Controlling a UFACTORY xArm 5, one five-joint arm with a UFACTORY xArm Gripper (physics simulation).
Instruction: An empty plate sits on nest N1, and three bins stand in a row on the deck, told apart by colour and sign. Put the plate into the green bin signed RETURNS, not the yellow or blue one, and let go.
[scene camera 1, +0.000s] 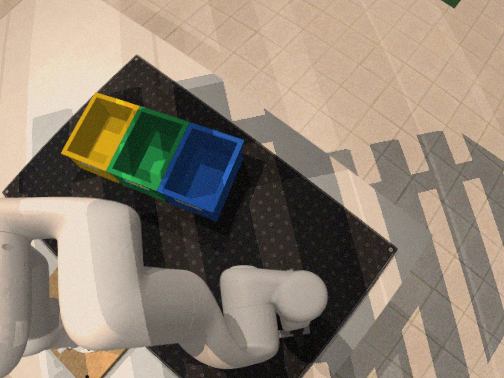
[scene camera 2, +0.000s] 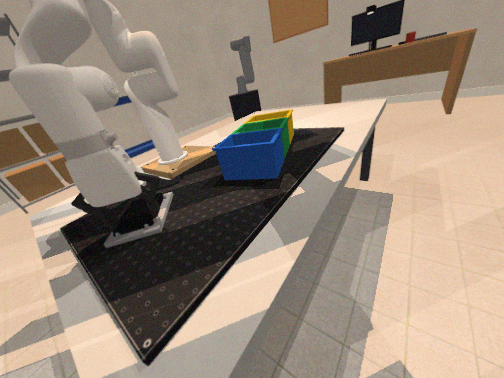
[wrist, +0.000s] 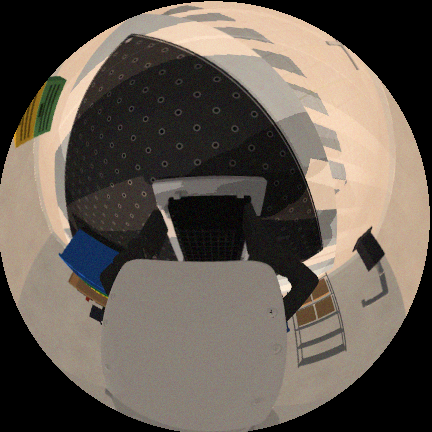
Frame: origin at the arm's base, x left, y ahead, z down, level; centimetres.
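Seen in the pictures: gripper, fingertip midpoint: (scene camera 2: 136, 220) (wrist: 201, 217); arm's base, origin of the base link: (scene camera 2: 173, 158).
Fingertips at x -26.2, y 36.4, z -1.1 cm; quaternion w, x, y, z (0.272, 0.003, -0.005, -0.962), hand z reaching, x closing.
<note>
Offsets run from my fingertips to a thing's top centre. "spot": to the spot under its first point. Level surfaces: height alone.
The empty plate {dx +2.0, dy -4.2, dz -0.2 cm} (scene camera 2: 132, 216) (wrist: 210, 242) is black with a fine grid and sits in the light grey nest {dx +2.1, dy -4.2, dz +0.4 cm} (scene camera 2: 165, 212) (wrist: 209, 186). My gripper (scene camera 2: 136, 210) (wrist: 201, 217) is open and pointed down, its black fingers low at opposite sides of the plate; nothing is held. In scene camera 1 the wrist hides most of the gripper, nest and plate. The green bin {dx +44.7, dy +0.1, dz -7.4 cm} (scene camera 1: 155, 165) (scene camera 2: 260, 125) stands between the yellow bin {spot: dx +58.2, dy -5.9, dz +2.0 cm} (scene camera 1: 107, 142) (scene camera 2: 272, 116) and the blue bin (scene camera 1: 205, 177) (scene camera 2: 250, 160) (wrist: 90, 252). The bins look empty from above; their signs are not readable.
The bins stand side by side on the black perforated deck {dz +2.5 cm} (scene camera 1: 345, 260) (scene camera 2: 200, 255) (wrist: 175, 112), away from the nest. My arm (scene camera 1: 100, 280) (scene camera 2: 100, 170) reaches over the deck from its wooden base board (scene camera 1: 97, 362) (scene camera 2: 190, 161). A desk (scene camera 2: 400, 65) with a monitor stands in the background.
</note>
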